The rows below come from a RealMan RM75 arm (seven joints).
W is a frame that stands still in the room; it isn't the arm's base.
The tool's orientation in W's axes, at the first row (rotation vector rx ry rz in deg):
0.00 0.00 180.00
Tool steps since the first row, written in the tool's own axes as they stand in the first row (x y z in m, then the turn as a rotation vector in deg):
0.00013 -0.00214 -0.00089 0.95 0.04 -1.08
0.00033 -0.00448 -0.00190 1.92 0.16 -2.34
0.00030 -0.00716 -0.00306 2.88 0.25 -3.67
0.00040 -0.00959 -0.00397 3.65 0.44 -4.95
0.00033 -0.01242 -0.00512 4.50 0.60 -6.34
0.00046 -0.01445 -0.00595 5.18 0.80 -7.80
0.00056 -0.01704 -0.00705 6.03 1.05 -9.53
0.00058 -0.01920 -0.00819 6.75 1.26 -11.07
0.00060 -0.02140 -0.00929 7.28 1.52 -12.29
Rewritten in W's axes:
-0.00013 0.00214 -0.00089 -0.95 -0.04 -1.08
-0.00033 0.00448 -0.00190 -1.92 -0.16 -2.34
-0.00030 0.00716 -0.00306 -2.88 -0.25 -3.67
-0.00040 0.00959 -0.00397 -3.65 -0.44 -4.95
-0.00033 0.01242 -0.00512 -4.50 -0.60 -6.34
-0.00046 0.01445 -0.00595 -5.18 -0.80 -7.80
-0.00056 0.01704 -0.00705 -6.03 -1.05 -9.53
-0.00058 0.01920 -0.00819 -6.75 -1.26 -11.07
-0.00060 0.02140 -0.00929 -7.28 -1.52 -12.29

